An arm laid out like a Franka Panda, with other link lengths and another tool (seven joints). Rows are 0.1 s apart.
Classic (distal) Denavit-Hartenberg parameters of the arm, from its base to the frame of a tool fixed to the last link. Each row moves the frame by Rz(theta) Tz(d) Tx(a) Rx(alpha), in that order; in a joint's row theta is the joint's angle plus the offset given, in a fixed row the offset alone. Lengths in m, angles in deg.
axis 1: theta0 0; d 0.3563; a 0; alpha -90
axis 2: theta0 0; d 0; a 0; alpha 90
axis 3: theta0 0; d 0.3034; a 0.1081; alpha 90
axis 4: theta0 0; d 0; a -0.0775; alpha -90
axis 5: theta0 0; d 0.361; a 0; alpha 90
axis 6: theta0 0; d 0; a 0.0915; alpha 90
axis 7: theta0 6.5; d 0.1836; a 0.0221; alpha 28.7
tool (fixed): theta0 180; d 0.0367; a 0; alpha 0
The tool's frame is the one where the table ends.
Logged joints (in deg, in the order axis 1, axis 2, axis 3, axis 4, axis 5, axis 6, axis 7), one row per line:
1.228, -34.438, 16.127, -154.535, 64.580, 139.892, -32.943
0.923, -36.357, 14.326, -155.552, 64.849, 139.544, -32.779
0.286, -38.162, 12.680, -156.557, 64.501, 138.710, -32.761
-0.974, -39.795, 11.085, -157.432, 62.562, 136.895, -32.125
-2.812, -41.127, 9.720, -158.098, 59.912, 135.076, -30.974
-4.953, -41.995, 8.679, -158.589, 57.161, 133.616, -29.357
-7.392, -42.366, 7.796, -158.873, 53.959, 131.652, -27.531
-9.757, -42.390, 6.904, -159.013, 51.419, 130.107, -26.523
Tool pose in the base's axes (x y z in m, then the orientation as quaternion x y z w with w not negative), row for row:
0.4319, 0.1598, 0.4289, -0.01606, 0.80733, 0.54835, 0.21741
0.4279, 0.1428, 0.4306, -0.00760, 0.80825, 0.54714, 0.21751
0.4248, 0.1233, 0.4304, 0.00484, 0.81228, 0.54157, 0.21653
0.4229, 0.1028, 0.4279, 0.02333, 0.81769, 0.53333, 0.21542
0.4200, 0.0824, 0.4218, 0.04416, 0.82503, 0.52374, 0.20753
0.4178, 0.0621, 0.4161, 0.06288, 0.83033, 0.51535, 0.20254
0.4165, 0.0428, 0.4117, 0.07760, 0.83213, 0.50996, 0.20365
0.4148, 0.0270, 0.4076, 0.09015, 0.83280, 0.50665, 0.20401
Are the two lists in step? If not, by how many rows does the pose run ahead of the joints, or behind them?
The pose runs 2 rows ahead of the joints: the pose in row i belongs to the joints in row i + 2.
